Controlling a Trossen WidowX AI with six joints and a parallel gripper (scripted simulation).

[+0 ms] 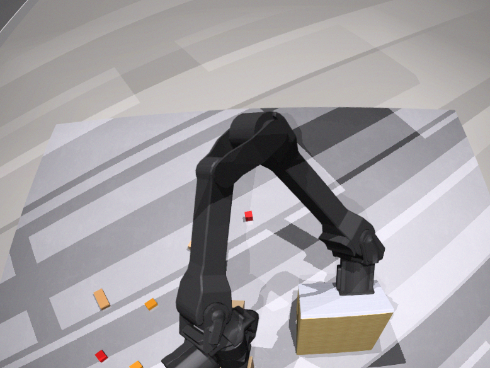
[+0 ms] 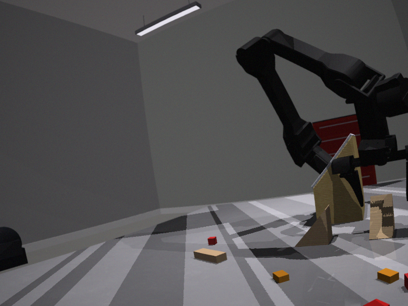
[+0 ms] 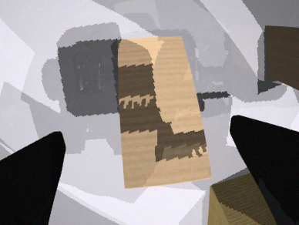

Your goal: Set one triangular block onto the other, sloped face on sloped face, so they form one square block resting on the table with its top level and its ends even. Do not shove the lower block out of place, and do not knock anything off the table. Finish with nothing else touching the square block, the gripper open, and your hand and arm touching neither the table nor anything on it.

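The tan triangular block lies 4 cm below my gripper tip, 1 cm to the right of it and 1 cm behind it. Also, from my gripper tip: tan brick (32 cm ahead, 15 cm to the right, 5 cm below).
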